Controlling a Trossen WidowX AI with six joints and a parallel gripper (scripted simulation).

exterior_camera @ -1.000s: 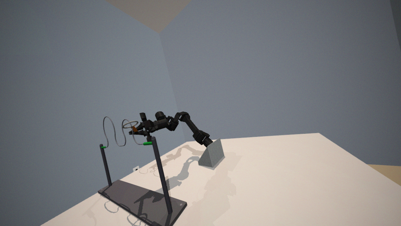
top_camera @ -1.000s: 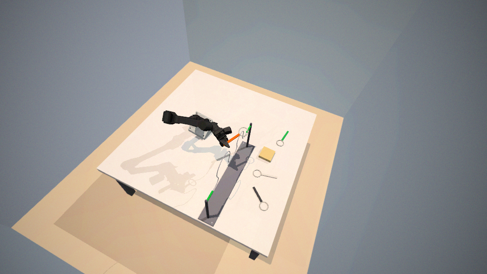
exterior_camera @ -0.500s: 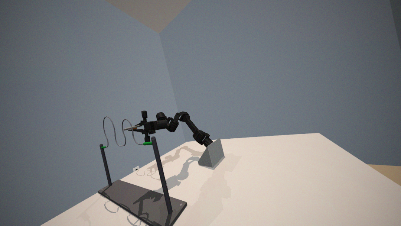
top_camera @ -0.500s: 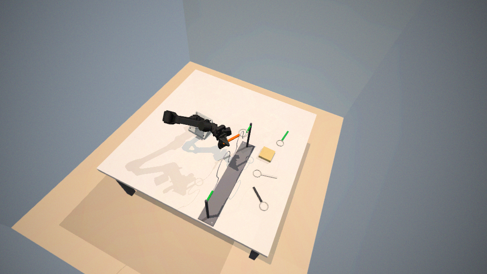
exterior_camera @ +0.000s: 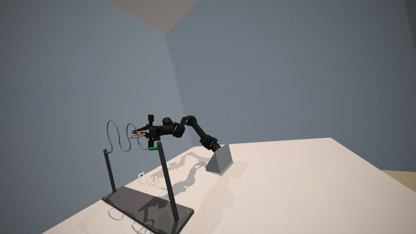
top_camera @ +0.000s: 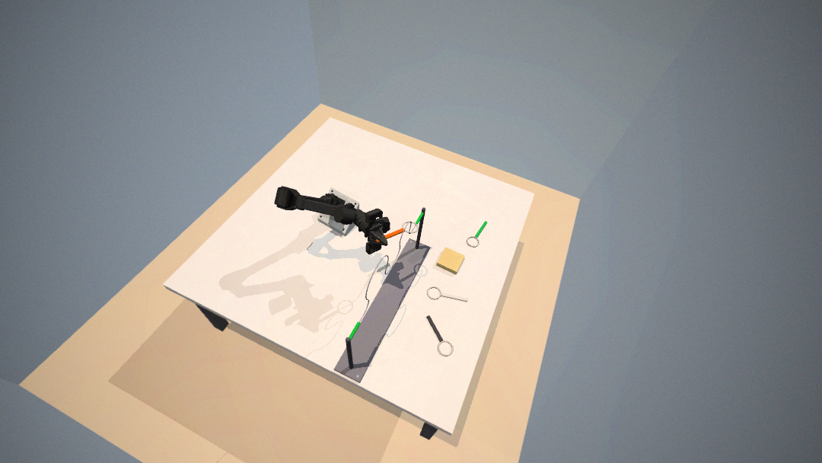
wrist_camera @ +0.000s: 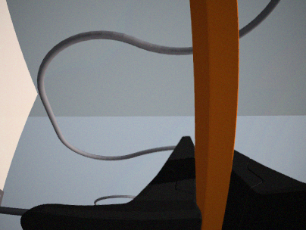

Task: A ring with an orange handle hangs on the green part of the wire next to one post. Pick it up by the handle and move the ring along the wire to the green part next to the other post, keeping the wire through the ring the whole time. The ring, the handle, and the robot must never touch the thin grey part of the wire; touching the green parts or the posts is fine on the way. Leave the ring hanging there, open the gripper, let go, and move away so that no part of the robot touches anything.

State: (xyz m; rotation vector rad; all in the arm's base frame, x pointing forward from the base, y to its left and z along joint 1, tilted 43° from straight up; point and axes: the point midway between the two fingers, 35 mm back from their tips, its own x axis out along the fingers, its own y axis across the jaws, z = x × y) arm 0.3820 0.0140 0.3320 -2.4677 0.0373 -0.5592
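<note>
The ring with orange handle is 1 cm ahead of my gripper tip, 9 cm to the left of it and 2 cm below it. From my gripper tip the other things lie so: white-handled ring: 23 cm ahead, 13 cm to the left, 36 cm below; then black-handled ring: 30 cm ahead, 6 cm to the right, 36 cm below; then tan block: 18 cm ahead, 30 cm to the left, 35 cm below.
</note>
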